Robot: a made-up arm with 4 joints.
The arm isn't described. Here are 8 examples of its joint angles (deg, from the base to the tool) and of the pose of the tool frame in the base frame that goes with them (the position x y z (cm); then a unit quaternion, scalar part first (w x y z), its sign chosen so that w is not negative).
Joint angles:
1: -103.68 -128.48 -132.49 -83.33
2: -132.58 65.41 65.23 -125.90
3: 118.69 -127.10 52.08 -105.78
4: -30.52 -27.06 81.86 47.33
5: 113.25 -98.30 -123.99 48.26
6: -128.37 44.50 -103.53 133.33
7: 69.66 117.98 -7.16 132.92
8: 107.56 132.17 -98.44 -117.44
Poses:
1: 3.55 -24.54 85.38 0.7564 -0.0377 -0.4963 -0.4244
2: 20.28 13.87 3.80 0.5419 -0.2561 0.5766 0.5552
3: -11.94 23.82 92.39 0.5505 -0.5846 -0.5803 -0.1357
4: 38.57 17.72 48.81 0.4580 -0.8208 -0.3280 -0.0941
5: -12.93 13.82 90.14 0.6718 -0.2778 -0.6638 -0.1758
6: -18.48 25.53 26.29 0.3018 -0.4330 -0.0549 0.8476
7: -5.13 41.95 21.75 0.6285 -0.1532 0.5826 0.4920
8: 18.96 34.53 24.37 0.7754 -0.0007 0.4775 0.4132
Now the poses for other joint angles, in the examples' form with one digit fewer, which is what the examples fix.
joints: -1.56 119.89 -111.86 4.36
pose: -32.3 -13.7 17.6 0.306 0.397 0.517 -0.694
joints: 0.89 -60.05 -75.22 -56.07
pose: 30.7 -5.3 76.4 0.361 0.787 -0.212 0.453
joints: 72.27 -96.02 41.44 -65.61
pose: -15.3 -9.0 91.3 0.620 -0.315 -0.670 -0.260
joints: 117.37 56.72 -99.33 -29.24
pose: -10.4 -3.2 7.2 0.167 -0.588 0.570 0.549
